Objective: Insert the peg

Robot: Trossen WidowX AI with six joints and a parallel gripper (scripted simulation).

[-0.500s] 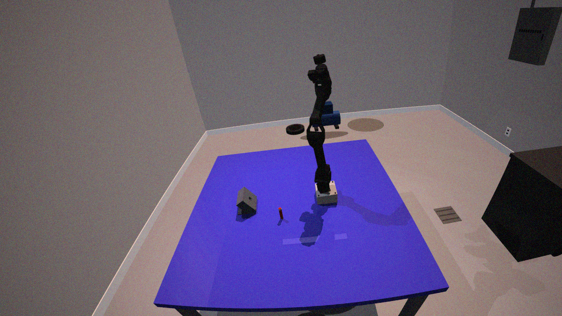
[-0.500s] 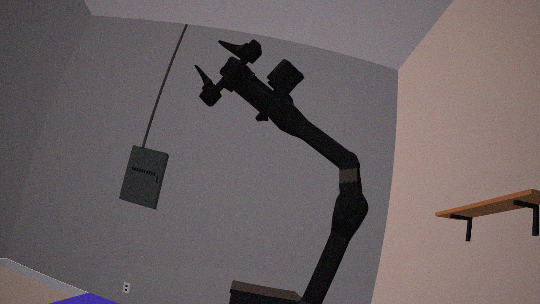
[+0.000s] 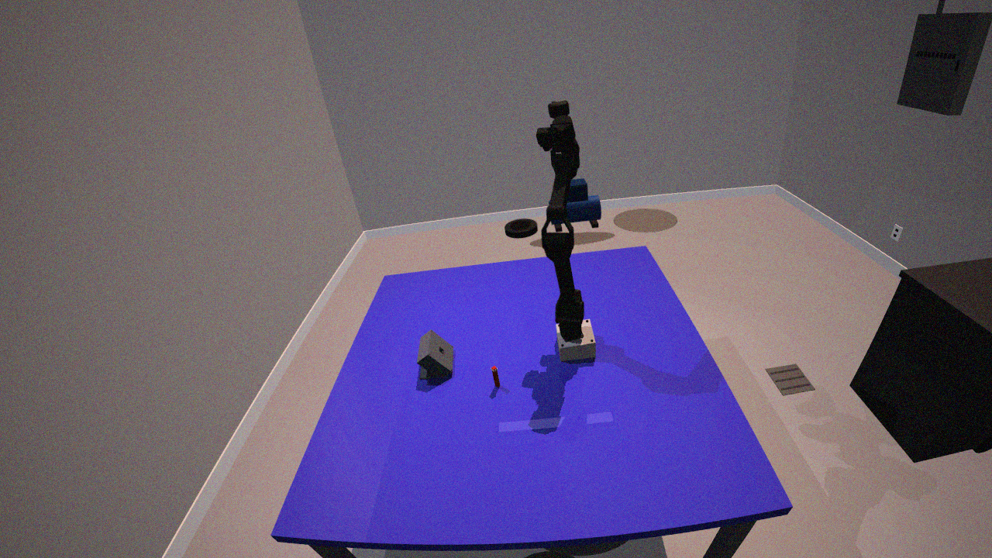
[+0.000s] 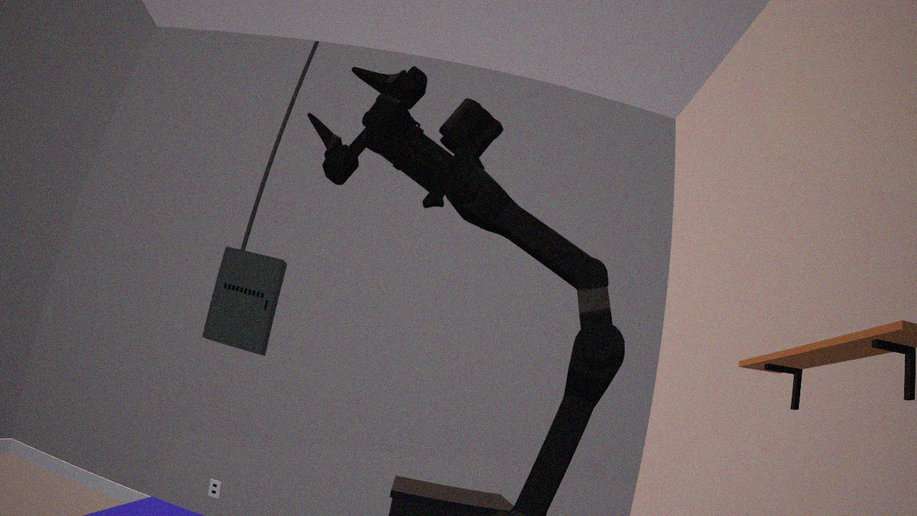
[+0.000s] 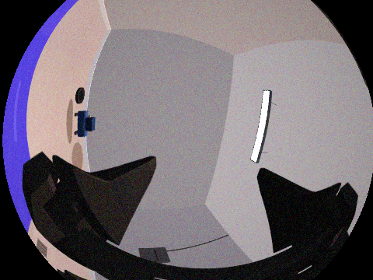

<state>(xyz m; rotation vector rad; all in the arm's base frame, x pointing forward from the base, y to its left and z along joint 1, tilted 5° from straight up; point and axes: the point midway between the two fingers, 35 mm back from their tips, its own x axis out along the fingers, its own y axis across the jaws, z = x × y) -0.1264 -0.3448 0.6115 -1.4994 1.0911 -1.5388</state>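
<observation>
Right now my gripper tip is 65 cm above the red peg, 45 cm to the right of it and 36 cm short of it. Also, from my gripper tip: grey sloped panel: 66 cm below, 55 cm ahead, 30 cm to the left.
</observation>
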